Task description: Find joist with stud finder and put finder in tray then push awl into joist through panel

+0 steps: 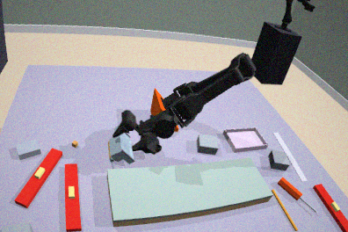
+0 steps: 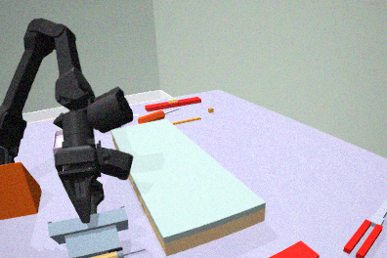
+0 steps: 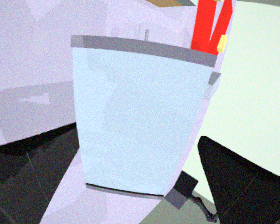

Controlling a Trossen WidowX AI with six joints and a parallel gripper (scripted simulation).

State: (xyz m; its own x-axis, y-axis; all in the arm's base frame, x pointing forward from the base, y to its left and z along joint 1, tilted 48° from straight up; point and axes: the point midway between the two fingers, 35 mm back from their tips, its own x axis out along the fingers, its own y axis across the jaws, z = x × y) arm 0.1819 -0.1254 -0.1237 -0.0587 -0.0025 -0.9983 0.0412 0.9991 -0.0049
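My gripper tip is now 2 cm to the left of the stud finder, 2 cm short of it and 2 cm above it. Round my gripper tip: grey block: 32 cm to the right, 3 cm below, 1 cm behind; pale pink tray: 52 cm to the left, 3 cm below, 2 cm behind; awl: 4 cm below, 3 cm to the right, 2 cm ahead.
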